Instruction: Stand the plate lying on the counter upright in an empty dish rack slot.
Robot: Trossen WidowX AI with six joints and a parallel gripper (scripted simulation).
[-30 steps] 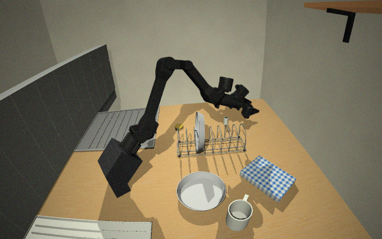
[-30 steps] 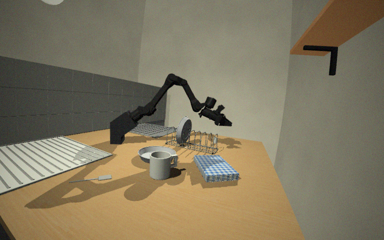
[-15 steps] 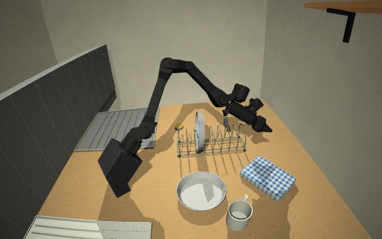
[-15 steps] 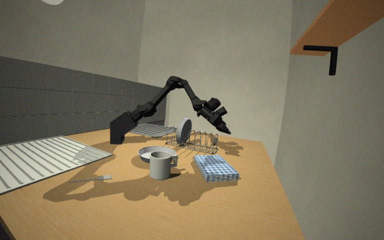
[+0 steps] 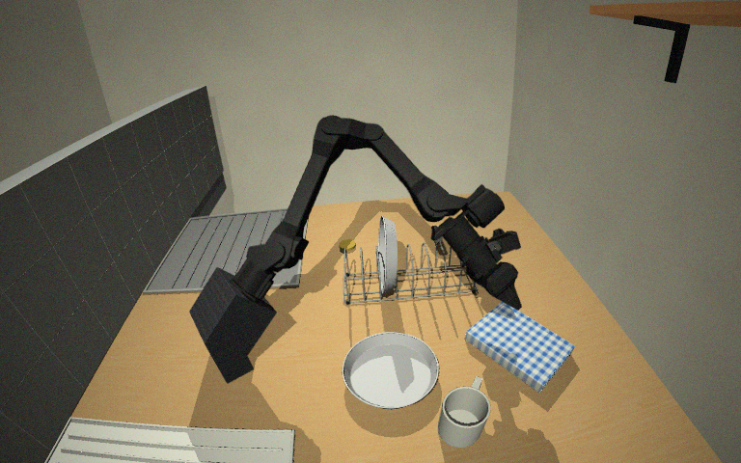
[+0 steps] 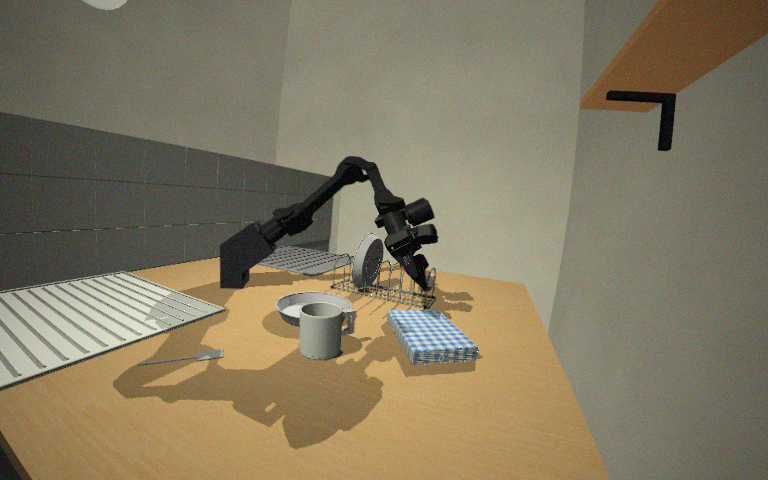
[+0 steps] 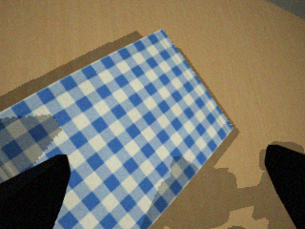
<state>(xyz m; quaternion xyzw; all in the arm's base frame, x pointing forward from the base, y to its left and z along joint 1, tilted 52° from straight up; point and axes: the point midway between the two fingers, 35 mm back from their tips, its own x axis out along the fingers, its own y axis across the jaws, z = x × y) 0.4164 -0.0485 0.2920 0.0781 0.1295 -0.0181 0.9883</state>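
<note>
Now: the blue checked cloth 13 cm below my hand, 7 cm ahead of it and 2 cm to the right of it. The rest, counted from my hand: small white cup: 36 cm to the left, 19 cm behind, 13 cm below; small yellow disc: 45 cm behind, 25 cm to the left, 14 cm below; white drainboard: 63 cm to the right, 47 cm behind, 14 cm below.
</note>
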